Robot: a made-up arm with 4 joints.
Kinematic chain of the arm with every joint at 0, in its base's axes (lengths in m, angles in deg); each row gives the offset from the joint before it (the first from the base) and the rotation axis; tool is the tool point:
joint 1: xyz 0 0 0.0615 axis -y
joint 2: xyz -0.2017 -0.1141 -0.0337 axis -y
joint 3: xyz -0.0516 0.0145 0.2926 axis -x
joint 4: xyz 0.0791 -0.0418 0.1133 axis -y
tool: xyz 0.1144 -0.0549 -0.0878
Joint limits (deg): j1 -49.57..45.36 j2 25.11..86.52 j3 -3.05..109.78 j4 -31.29..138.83
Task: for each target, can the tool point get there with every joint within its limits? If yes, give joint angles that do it. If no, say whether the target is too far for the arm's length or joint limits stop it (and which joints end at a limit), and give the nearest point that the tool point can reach.
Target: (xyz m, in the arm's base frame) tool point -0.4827 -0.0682 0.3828
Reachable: yes | joints 1.57 58.35 58.77 30.37
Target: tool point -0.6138 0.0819 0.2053
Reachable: yes | joints 13.83 60.99 68.04 94.82
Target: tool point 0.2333 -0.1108 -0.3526
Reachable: no: joint limits stop it (at a limit: joint 1, joint 2, joint 3, joint 4) | nearest point -0.3692 -0.1950 -0.2242 | short by 0.622 m
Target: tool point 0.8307 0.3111 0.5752
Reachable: no: too far | nearest point 0.1673 0.0410 0.5418 | short by 0.717 m
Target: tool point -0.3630 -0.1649 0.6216
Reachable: yes | joints -21.08 50.64 7.68 90.36
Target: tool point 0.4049 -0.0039 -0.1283
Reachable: no: joint limits stop it (at a limit: joint 1, joint 2, joint 3) | nearest point 0.1381 0.0606 0.4302 | short by 0.622 m
